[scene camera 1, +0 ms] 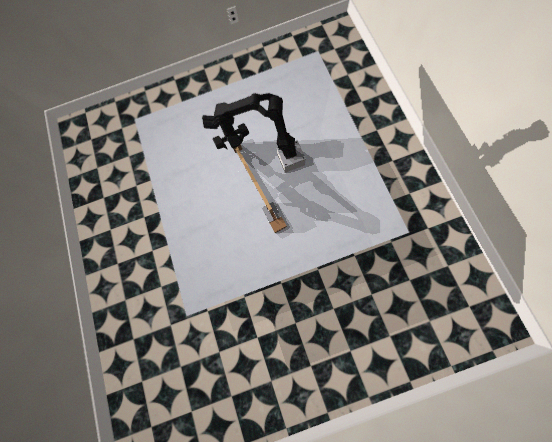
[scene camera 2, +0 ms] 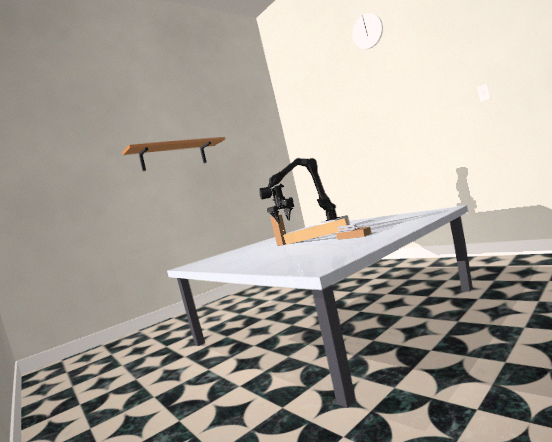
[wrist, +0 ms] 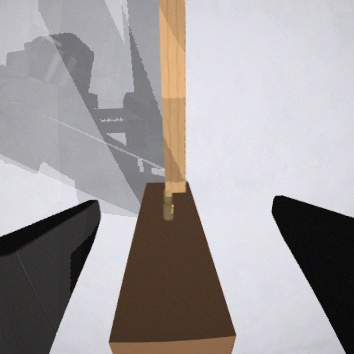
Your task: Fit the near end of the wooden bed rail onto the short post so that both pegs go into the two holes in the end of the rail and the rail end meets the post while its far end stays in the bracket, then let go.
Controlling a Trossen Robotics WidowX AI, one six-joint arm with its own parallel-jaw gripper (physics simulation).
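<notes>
The short post stands upright on the table. Two pegs stick out of its rail-facing side; the lower one is partly hidden. The wooden bed rail runs from near the post to the bracket, where its far end sits. In the wrist view the rail's near end is beside the pegs, with its middle a little right of them; the upper peg is outside the rail. Whether the rail touches the post cannot be told. My gripper is open, above and around the post, empty.
A brown block stands at the bracket end of the rail. The arm's base stands on the white table, to one side of the rail. Arm shadows fall across the table and the rail.
</notes>
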